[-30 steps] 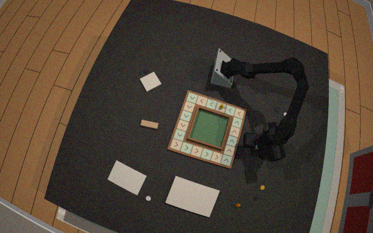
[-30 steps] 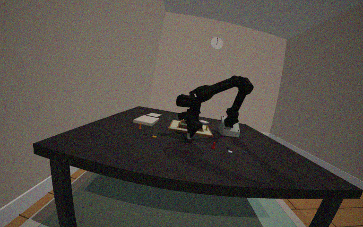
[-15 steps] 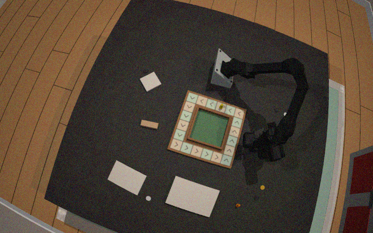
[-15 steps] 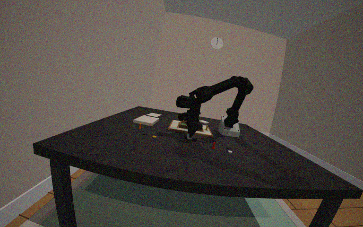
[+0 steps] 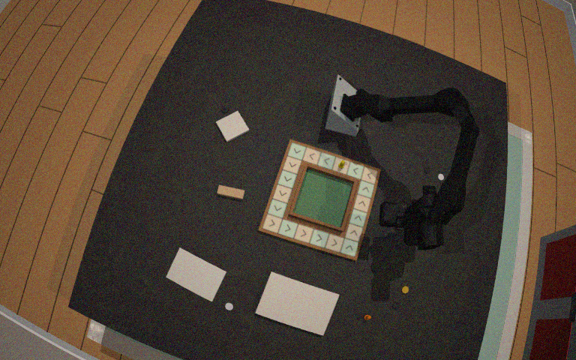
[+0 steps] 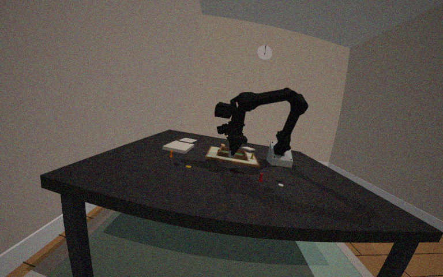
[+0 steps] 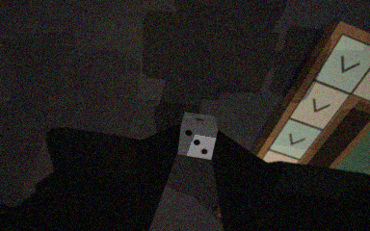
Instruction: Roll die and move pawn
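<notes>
Now: gripper tip 21 cm to the left of the yellow pawn, 14 cm past it and 4 cm above it. The rest, counted from my gripper tip: white die right at my gripper tip; red pawn 12 cm behind, 11 cm to the left, 5 cm below; yellow disc 18 cm ahead, 7 cm to the left, 6 cm below.
</notes>
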